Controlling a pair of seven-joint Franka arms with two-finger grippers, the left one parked.
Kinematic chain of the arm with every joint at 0, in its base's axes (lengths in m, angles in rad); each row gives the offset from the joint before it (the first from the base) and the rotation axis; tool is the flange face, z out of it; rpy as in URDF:
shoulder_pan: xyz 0 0 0.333 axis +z
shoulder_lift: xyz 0 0 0 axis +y
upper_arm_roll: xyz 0 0 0.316 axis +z
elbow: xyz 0.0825 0 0 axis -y
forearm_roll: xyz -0.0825 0 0.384 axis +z
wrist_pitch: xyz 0 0 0 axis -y
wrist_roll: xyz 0.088 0 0 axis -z
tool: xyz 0 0 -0.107 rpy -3.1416 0 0
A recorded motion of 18 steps. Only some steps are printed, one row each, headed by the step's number.
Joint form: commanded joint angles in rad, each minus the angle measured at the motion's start. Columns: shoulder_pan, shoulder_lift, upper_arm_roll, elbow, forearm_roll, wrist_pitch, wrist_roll.
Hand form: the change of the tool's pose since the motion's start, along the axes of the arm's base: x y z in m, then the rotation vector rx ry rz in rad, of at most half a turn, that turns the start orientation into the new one. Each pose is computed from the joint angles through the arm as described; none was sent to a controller.
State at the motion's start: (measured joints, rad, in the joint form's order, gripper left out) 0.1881 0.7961 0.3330 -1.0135 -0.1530 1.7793 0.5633
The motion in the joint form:
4: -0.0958 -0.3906 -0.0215 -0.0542 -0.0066 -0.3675 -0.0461
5: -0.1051 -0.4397 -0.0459 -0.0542 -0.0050 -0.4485 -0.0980
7: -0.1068 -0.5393 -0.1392 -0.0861 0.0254 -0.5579 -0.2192
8: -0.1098 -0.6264 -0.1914 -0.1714 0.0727 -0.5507 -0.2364
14: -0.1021 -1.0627 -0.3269 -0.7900 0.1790 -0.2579 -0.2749
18: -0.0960 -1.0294 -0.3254 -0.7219 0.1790 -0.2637 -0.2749
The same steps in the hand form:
4: -0.0794 -0.0955 0.2144 -0.1308 -0.0060 -0.0484
5: -0.0963 -0.1170 0.2376 -0.1599 0.0226 -0.0301
7: -0.1270 -0.1635 0.2723 -0.1827 0.0732 0.0042
8: -0.1474 -0.1842 0.2849 -0.1581 0.0756 -0.0180
14: -0.2420 -0.2423 0.2543 -0.0581 -0.0130 -0.0890
18: -0.2320 -0.2376 0.2700 -0.0541 -0.0420 -0.0821

